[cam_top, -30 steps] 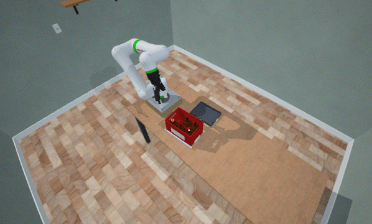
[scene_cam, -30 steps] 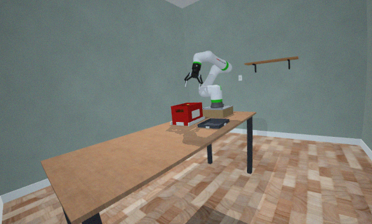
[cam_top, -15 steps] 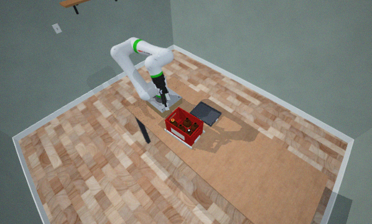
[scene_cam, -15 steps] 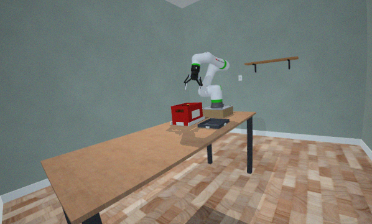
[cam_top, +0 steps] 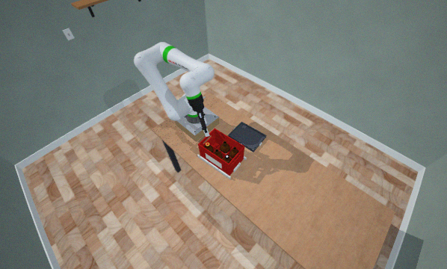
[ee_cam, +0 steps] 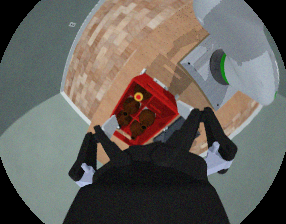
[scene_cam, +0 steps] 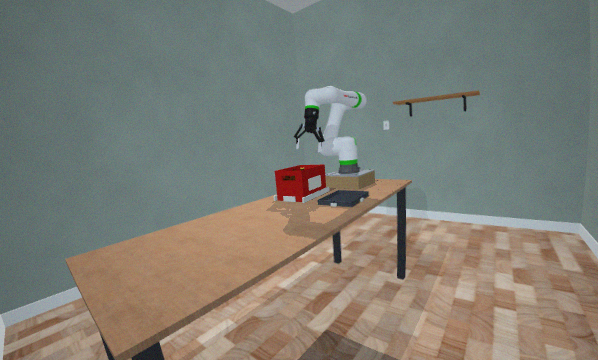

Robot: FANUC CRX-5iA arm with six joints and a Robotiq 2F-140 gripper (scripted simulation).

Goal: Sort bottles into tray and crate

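The capped brown bottle is 30 mm ahead of my hand, 40 mm to the right of it and 190 mm below it. From my hand the other things lie so: crate (120 mm ahead, 190 mm below); dark tray (190 mm ahead, 280 mm to the left, 260 mm below).
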